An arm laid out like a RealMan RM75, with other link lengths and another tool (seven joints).
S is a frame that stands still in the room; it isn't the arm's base.
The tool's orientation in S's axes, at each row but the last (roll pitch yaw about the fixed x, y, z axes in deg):
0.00 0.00 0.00
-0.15 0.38 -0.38
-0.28 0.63 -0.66
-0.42 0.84 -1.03
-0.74 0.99 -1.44
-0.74 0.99 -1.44
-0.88 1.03 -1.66
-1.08 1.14 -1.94
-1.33 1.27 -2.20
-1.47 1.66 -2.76
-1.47 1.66 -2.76
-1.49 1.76 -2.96
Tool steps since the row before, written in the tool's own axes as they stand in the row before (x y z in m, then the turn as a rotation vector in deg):
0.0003 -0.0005 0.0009 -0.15 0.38 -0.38
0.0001 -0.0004 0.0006 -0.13 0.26 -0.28
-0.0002 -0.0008 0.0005 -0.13 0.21 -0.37
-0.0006 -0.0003 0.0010 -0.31 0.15 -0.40
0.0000 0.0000 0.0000 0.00 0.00 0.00
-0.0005 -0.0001 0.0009 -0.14 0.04 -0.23
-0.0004 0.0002 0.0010 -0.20 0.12 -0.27
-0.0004 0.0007 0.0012 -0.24 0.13 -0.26
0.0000 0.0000 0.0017 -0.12 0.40 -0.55
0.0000 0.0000 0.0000 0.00 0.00 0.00
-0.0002 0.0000 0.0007 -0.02 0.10 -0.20
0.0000 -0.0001 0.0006 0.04 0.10 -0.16
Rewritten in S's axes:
0.0003 -0.0005 0.0009 -0.15 0.38 -0.38
0.0001 -0.0004 0.0006 -0.13 0.26 -0.28
-0.0002 -0.0008 0.0005 -0.13 0.21 -0.37
-0.0006 -0.0003 0.0010 -0.31 0.15 -0.40
0.0000 0.0000 0.0000 0.00 0.00 0.00
-0.0005 -0.0001 0.0009 -0.14 0.04 -0.23
-0.0004 0.0002 0.0010 -0.20 0.12 -0.27
-0.0004 0.0007 0.0012 -0.24 0.13 -0.26
0.0000 0.0000 0.0017 -0.12 0.39 -0.56
0.0000 0.0000 0.0000 0.00 0.00 0.00
-0.0002 0.0000 0.0007 -0.02 0.10 -0.20
0.0000 -0.0001 0.0006 0.04 0.09 -0.16

